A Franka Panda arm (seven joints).
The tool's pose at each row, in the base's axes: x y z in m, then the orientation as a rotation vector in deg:
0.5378, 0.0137, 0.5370, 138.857, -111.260, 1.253
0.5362, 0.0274, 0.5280, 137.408, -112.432, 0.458
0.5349, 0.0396, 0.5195, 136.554, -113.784, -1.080
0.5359, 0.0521, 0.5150, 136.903, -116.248, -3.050
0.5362, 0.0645, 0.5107, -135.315, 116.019, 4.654
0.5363, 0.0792, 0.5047, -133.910, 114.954, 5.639
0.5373, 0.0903, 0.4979, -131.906, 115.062, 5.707
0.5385, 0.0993, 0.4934, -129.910, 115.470, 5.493
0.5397, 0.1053, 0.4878, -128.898, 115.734, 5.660
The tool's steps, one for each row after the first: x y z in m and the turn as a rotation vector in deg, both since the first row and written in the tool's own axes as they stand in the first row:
-0.0140, -0.0016, 0.0085, -0.646, -0.165, 1.163
-0.0265, -0.0031, 0.0166, -1.123, -1.076, 2.169
-0.0386, -0.0069, 0.0206, -0.459, -3.235, 3.225
-0.0508, -0.0100, 0.0244, 0.494, -5.351, 3.769
-0.0653, -0.0134, 0.0299, 1.426, -6.956, 3.837
-0.0761, -0.0169, 0.0363, 2.491, -7.924, 4.753
-0.0848, -0.0202, 0.0404, 3.509, -8.617, 5.829
-0.0906, -0.0227, 0.0458, 3.871, -9.076, 6.404

